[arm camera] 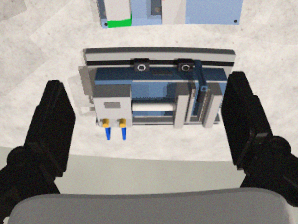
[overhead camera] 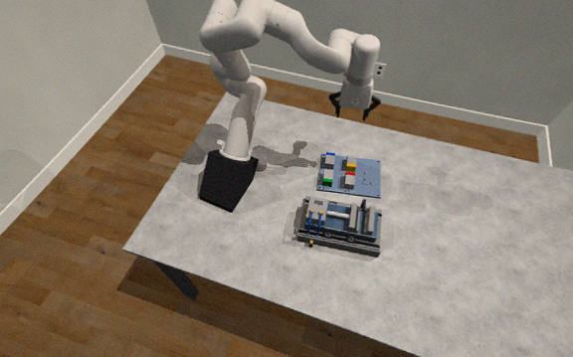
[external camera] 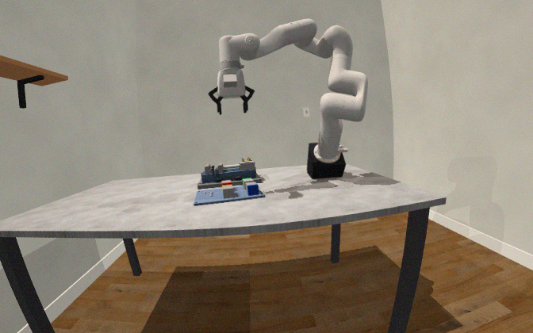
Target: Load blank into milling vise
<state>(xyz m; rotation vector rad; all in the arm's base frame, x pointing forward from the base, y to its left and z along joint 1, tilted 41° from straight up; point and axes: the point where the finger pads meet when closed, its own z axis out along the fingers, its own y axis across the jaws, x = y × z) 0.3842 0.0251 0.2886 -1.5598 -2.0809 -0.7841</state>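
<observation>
Now: the blue-ended blank 290 mm below my hand and 50 mm behind it. From my hand the other things lie so: green-ended blank 290 mm below, 90 mm to the right, 20 mm behind; yellow-ended blank 290 mm below, 40 mm ahead, 20 mm to the left; red-ended blank 290 mm below, 60 mm to the right, 60 mm ahead.
</observation>
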